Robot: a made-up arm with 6 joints. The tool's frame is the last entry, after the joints.
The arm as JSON. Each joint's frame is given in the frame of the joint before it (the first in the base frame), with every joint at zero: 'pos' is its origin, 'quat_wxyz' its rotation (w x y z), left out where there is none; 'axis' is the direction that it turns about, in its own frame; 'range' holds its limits. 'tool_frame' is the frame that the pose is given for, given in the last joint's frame.
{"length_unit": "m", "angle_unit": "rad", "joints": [
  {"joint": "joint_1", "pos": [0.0, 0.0, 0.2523], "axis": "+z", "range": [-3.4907, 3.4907]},
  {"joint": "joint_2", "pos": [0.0, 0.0, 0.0], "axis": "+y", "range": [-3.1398, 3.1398]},
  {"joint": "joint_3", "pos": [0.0, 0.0, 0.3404], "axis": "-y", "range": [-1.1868, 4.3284]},
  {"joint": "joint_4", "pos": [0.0, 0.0, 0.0], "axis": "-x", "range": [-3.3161, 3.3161]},
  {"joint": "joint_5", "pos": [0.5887, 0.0, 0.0], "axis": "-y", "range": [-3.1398, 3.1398]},
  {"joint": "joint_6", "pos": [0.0, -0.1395, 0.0], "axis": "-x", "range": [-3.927, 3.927]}
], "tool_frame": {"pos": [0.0, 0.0, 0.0]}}
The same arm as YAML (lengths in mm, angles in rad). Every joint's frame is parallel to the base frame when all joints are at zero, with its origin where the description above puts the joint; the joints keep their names.
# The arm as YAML. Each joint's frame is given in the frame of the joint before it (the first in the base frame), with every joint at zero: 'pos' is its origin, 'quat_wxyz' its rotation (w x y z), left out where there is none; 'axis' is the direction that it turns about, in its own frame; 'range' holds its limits. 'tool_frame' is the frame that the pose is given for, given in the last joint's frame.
length_unit: mm
angle_unit: rad
joints:
  - joint: joint_1
    pos: [0.0, 0.0, 252.3]
    axis: "+z"
    range: [-3.4907, 3.4907]
  - joint: joint_2
    pos: [0.0, 0.0, 0.0]
    axis: "+y"
    range: [-3.1398, 3.1398]
  - joint: joint_3
    pos: [0.0, 0.0, 340.4]
    axis: "-y"
    range: [-1.1868, 4.3284]
  - joint: joint_4
    pos: [0.0, 0.0, 0.0]
    axis: "-x"
    range: [-3.3161, 3.3161]
  - joint: joint_5
    pos: [588.7, 0.0, 0.0]
    axis: "-y"
    range: [-3.1398, 3.1398]
  - joint: joint_6
    pos: [0.0, -139.5, 0.0]
    axis: "-x"
    range: [-3.927, 3.927]
tool_frame:
  pos: [0.0, 0.0, 0.0]

